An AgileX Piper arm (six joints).
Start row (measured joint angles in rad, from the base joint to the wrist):
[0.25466 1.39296 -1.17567 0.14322 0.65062 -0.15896]
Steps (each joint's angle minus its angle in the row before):
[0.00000 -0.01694 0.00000 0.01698 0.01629 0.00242]
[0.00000 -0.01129 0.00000 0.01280 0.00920 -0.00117]
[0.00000 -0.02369 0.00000 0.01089 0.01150 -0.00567]
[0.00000 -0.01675 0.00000 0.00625 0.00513 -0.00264]
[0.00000 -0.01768 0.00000 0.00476 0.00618 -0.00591]
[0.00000 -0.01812 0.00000 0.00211 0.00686 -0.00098]
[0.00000 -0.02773 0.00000 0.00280 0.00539 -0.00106]
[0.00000 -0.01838 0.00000 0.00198 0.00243 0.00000]
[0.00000 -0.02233 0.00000 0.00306 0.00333 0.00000]
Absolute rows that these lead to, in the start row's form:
[0.25466 1.37602 -1.17567 0.16020 0.66691 -0.15654]
[0.25466 1.36473 -1.17567 0.17300 0.67611 -0.15771]
[0.25466 1.34104 -1.17567 0.18389 0.68761 -0.16338]
[0.25466 1.32429 -1.17567 0.19014 0.69274 -0.16602]
[0.25466 1.30661 -1.17567 0.19490 0.69892 -0.17193]
[0.25466 1.28849 -1.17567 0.19701 0.70578 -0.17291]
[0.25466 1.26076 -1.17567 0.19981 0.71117 -0.17397]
[0.25466 1.24238 -1.17567 0.20179 0.71360 -0.17397]
[0.25466 1.22005 -1.17567 0.20485 0.71693 -0.17397]

